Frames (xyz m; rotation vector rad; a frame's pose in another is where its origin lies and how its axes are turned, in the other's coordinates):
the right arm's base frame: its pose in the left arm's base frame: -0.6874 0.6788 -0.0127 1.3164 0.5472 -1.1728
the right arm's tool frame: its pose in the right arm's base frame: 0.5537 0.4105 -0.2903 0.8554 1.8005 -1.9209
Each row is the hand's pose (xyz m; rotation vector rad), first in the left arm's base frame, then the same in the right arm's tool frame.
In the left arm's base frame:
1: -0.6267 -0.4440 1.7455 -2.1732 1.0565 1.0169
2: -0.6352 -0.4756 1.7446 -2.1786 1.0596 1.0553
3: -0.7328 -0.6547 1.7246 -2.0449 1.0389 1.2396
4: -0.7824 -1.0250 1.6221 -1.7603 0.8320 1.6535
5: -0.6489 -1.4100 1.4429 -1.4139 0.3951 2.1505
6: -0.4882 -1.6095 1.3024 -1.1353 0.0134 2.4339
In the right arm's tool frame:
1: 0.1912 -2.4523 -0.3070 0.0042 1.0207 2.2561
2: 0.1641 -2.4705 -0.3058 0.0161 0.9880 2.2784
3: 0.0004 -2.5797 -0.2483 0.2197 0.8992 2.2852
4: -0.3670 -2.7025 -0.2538 0.6136 0.5786 2.1956
5: -0.7834 -2.7064 -0.4111 0.9555 0.0254 1.9718
6: -1.0226 -2.6379 -0.5643 1.1120 -0.3820 1.7407

